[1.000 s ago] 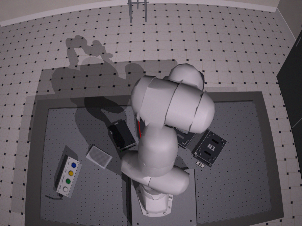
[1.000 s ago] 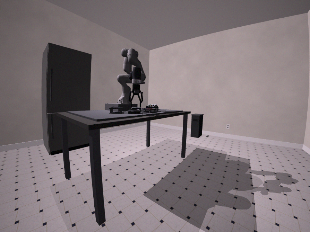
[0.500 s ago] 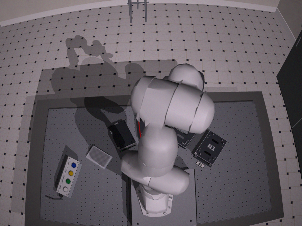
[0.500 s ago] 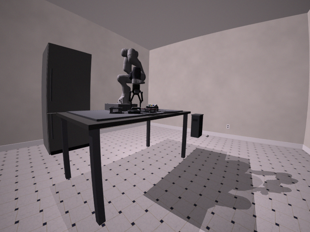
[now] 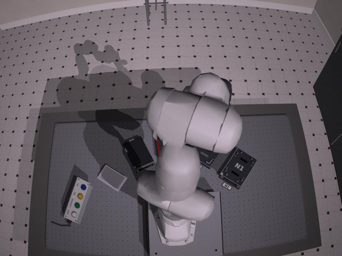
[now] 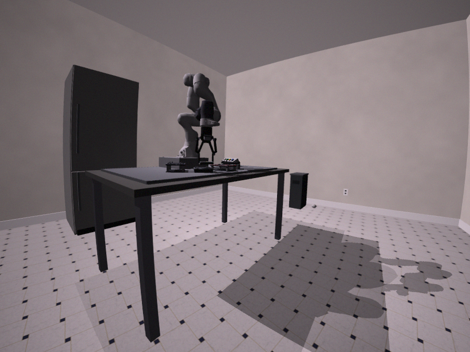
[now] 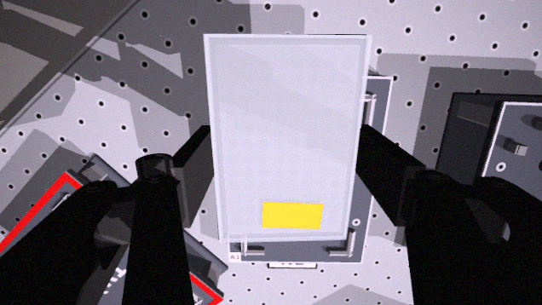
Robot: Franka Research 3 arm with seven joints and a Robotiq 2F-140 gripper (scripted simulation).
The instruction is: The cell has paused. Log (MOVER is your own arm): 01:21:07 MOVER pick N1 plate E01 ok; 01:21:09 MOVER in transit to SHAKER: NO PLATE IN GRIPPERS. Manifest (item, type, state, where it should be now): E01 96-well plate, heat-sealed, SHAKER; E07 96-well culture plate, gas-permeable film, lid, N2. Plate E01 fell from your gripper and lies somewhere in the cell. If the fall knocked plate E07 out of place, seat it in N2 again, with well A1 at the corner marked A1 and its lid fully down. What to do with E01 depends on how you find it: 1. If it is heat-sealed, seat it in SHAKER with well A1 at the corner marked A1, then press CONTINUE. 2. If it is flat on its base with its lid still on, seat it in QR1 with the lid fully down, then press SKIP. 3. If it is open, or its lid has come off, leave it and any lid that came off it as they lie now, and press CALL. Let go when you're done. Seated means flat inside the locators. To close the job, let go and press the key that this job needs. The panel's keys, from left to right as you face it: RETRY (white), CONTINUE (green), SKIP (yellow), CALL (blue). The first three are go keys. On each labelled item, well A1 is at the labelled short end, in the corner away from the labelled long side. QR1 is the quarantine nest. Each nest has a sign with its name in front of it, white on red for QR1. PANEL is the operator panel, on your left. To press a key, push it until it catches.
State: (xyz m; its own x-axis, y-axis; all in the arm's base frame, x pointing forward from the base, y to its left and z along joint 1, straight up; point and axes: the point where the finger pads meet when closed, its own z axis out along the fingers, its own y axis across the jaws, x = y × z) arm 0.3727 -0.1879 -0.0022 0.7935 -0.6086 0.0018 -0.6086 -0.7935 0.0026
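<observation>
Now: the grey N2 nest 7 cm below my hand, 4 cm behind it and 1 cm to the left of it. The rest, counted from my hand: A1 corner mark (10 cm to the left, 7 cm behind, 6 cm below); then plate E01 (48 cm to the left, 17 cm behind, 8 cm below); then lidded culture plate (2 cm below).
</observation>
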